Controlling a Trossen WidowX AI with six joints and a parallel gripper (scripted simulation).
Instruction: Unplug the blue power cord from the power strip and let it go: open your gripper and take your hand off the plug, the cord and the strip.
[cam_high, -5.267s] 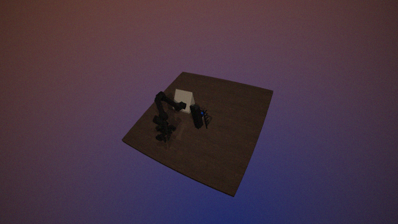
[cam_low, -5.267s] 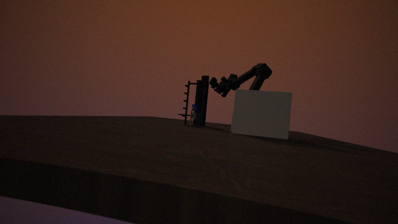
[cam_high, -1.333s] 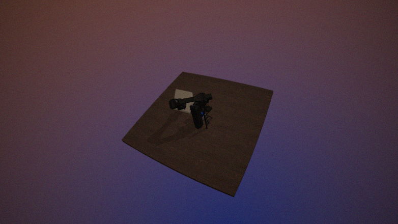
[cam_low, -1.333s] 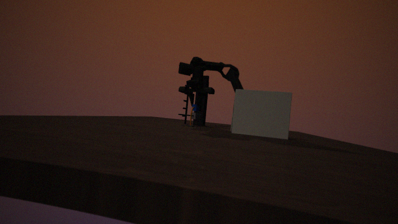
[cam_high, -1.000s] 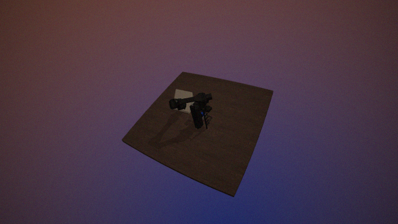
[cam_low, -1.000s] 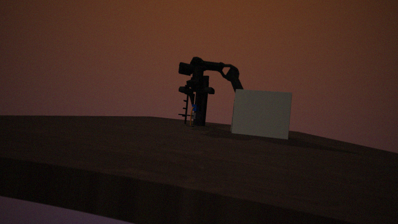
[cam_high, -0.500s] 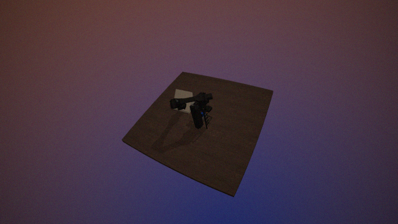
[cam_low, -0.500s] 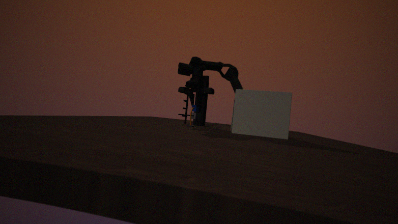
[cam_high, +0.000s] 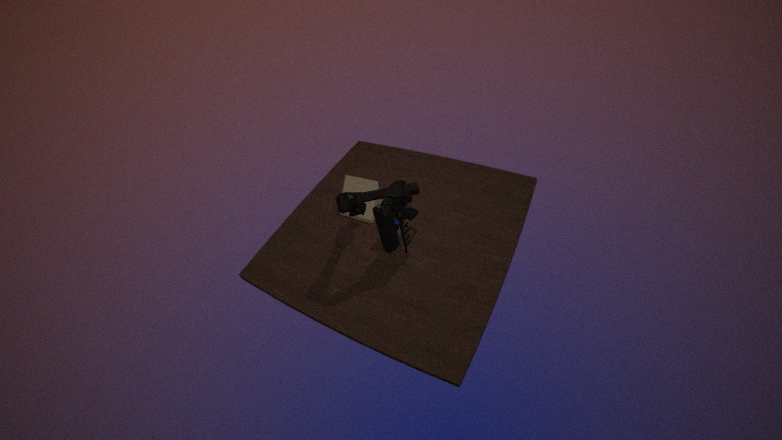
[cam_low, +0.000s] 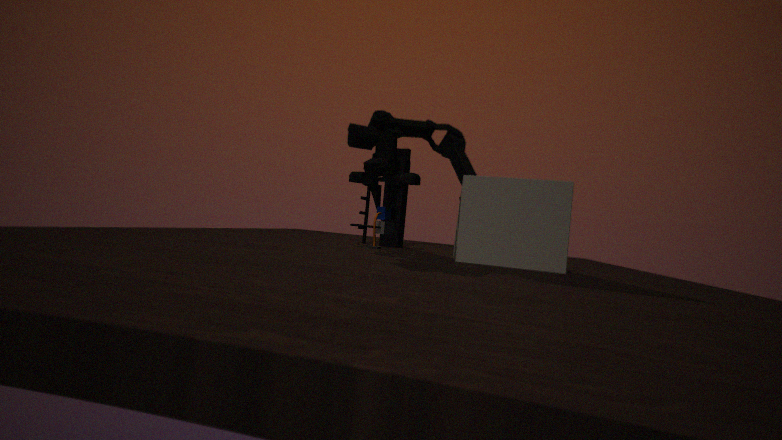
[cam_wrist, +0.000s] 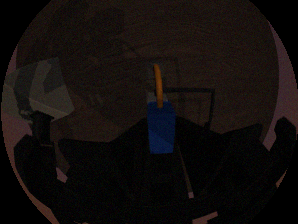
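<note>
Now: gripper tip 3 cm to the left of the blue plug. Round my gripper tip: black power strip: 10 cm to the right, 3 cm above, 1 cm behind.
</note>
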